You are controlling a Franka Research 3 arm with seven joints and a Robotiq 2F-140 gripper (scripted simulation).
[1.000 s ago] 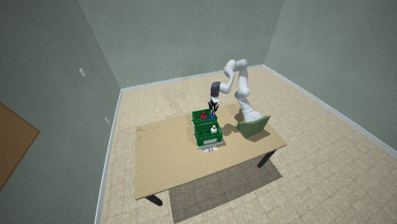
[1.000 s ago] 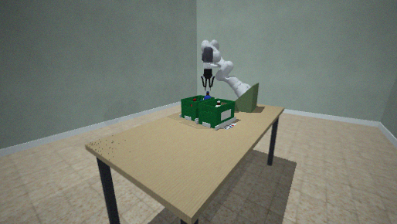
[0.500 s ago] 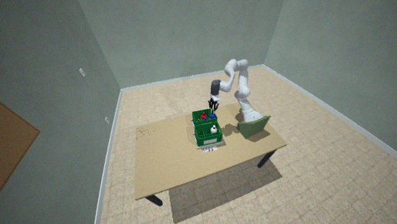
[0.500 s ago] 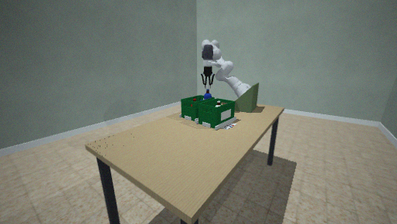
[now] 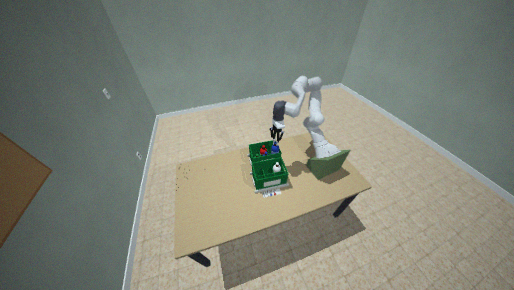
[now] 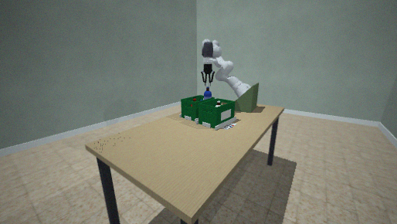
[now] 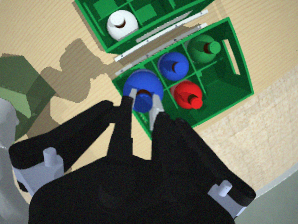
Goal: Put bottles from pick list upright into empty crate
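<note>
Now: the blue-capped bottle 80 mm below my hand. From my hand the other things lie so: red-labelled bottle (200 mm below, 90 mm to the right, 80 mm ahead); then white-capped bottle (200 mm below, 150 mm to the left, 30 mm ahead); then green-capped bottle (200 mm below, 170 mm ahead).
</note>
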